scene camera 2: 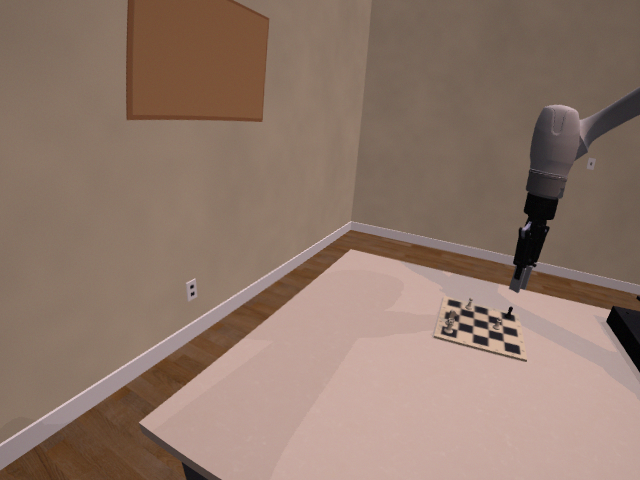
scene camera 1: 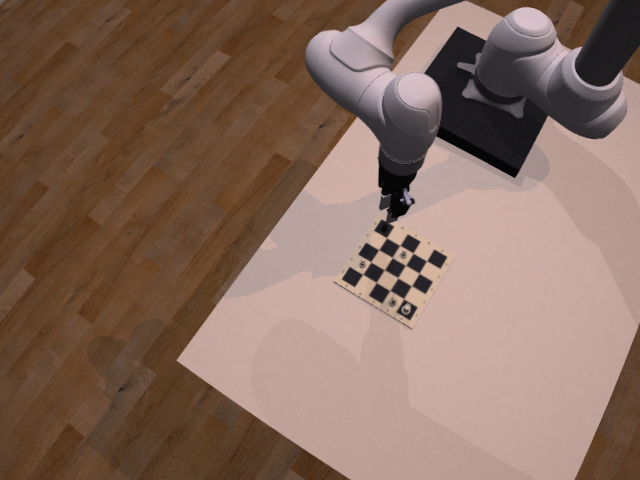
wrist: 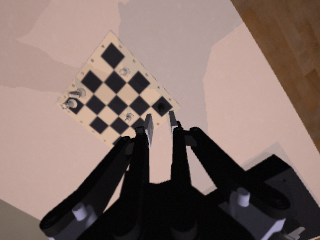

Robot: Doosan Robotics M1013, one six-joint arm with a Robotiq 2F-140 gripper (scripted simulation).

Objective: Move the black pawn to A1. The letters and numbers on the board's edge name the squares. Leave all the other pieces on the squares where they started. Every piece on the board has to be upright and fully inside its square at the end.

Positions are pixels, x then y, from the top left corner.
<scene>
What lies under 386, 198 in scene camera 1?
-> The gripper.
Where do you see a chessboard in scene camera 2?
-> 473, 328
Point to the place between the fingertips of the gripper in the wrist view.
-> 161, 119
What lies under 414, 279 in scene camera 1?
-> A chessboard.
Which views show the gripper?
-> Scene camera 2, scene camera 1 and the wrist view: all of them.
</scene>
